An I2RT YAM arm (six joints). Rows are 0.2 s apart.
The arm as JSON. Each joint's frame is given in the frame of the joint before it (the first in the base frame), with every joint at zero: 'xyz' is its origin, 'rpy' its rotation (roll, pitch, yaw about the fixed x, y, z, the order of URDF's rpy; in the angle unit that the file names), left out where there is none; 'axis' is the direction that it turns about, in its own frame. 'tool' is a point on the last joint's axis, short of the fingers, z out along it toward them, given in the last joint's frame.
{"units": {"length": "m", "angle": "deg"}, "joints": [
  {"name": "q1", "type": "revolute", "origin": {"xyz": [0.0, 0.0, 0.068]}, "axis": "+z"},
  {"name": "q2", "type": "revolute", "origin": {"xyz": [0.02, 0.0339, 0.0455]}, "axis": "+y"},
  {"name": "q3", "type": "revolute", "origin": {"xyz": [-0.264, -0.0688, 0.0]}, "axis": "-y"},
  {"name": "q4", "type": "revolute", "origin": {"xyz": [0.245, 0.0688, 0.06]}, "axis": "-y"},
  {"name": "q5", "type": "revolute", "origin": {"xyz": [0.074, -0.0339, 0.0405]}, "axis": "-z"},
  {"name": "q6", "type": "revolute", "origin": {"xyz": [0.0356, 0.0, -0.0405]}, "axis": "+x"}
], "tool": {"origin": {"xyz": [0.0, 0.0, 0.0], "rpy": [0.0, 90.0, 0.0]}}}
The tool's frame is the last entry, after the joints.
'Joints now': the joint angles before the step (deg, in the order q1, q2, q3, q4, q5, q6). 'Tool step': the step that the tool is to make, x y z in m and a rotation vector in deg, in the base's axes. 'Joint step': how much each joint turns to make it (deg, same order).
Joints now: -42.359, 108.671, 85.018, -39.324, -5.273, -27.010
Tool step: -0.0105, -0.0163, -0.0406, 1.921, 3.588, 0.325
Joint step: -2.723, 4.202, -2.890, 2.864, -0.293, -3.237
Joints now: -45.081, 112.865, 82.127, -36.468, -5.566, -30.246
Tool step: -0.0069, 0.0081, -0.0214, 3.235, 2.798, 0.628
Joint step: 0.078, 0.720, -3.419, -0.169, -0.480, -0.409
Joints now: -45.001, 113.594, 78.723, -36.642, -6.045, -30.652
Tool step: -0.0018, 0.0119, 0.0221, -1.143, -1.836, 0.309
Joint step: 1.042, -4.265, -1.014, -1.049, -0.198, 0.853
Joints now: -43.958, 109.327, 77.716, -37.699, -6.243, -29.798
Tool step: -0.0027, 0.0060, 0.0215, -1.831, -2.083, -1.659
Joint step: 0.432, -3.538, -0.114, -0.448, 0.681, 1.991
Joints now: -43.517, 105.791, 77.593, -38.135, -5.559, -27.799
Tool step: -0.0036, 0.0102, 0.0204, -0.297, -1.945, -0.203
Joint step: 0.700, -3.572, -0.081, -1.737, -0.638, 1.290
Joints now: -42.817, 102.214, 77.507, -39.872, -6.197, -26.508
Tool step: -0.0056, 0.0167, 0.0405, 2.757, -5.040, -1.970
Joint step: 1.014, -5.234, 2.552, -5.199, -3.513, 5.155
